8 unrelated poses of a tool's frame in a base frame.
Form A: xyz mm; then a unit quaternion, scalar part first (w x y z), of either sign.
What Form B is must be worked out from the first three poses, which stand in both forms.
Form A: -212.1 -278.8 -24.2 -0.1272 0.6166 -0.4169 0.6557
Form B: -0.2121 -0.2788 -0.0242 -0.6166 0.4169 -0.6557 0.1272
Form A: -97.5 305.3 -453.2 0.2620 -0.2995 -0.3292 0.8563
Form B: -0.0975 0.3053 -0.4532 -0.2995 -0.3292 0.8563 0.2620
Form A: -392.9 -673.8 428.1 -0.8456 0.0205 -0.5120 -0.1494
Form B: -0.3929 -0.6738 0.4281 -0.0205 0.5120 0.1494 0.8456
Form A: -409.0 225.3 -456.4 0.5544 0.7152 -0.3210 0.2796
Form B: -0.4090 0.2253 -0.4564 0.7152 -0.3210 0.2796 0.5544
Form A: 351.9 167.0 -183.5 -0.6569 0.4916 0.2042 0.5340
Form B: 0.3519 0.1670 -0.1835 -0.4916 -0.2042 -0.5340 0.6569
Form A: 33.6 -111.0 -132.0 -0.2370 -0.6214 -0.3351 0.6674
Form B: 0.0336 -0.1110 -0.1320 0.6214 0.3351 -0.6674 0.2370
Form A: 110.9 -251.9 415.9 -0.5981 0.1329 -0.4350 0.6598
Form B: 0.1109 -0.2519 0.4159 -0.1329 0.4350 -0.6598 0.5981
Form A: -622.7 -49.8 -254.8 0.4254 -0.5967 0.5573 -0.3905
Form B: -0.6227 -0.0498 -0.2548 -0.5967 0.5573 -0.3905 0.4254
